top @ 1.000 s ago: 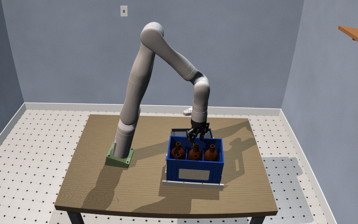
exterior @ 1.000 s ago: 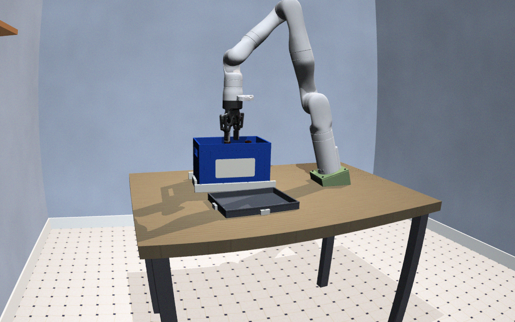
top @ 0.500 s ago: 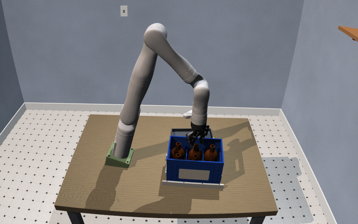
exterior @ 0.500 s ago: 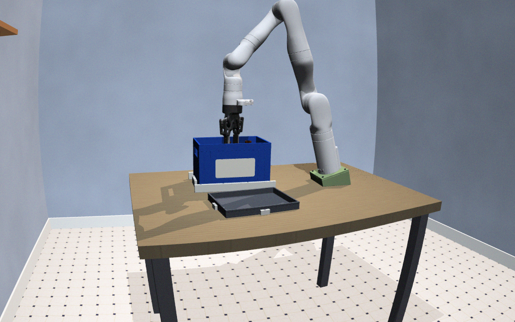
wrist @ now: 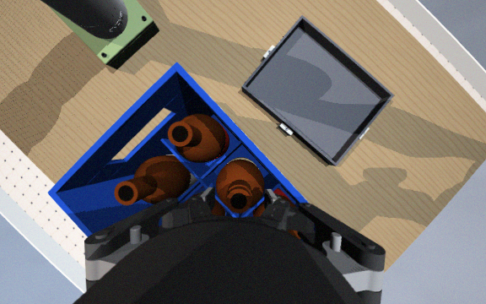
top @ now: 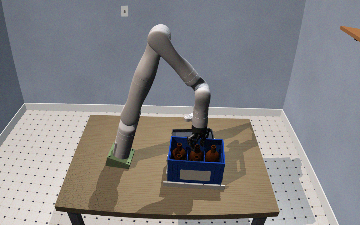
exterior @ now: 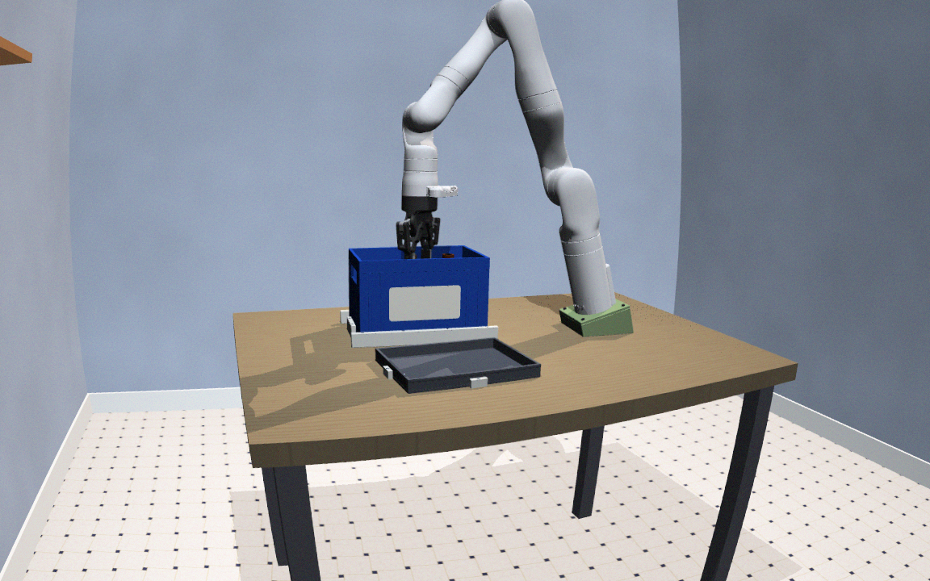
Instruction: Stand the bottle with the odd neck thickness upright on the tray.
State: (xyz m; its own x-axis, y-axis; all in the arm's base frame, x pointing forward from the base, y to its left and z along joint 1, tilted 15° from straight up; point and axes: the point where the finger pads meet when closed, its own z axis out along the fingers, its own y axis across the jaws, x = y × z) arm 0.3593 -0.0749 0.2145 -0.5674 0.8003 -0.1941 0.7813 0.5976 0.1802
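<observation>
Now: hand 10 mm past the blue crate, 40 mm to the left of it and 80 mm above it. The rest, counted from my hand: dark grey tray (20 mm ahead, 230 mm to the left, 150 mm below).
</observation>
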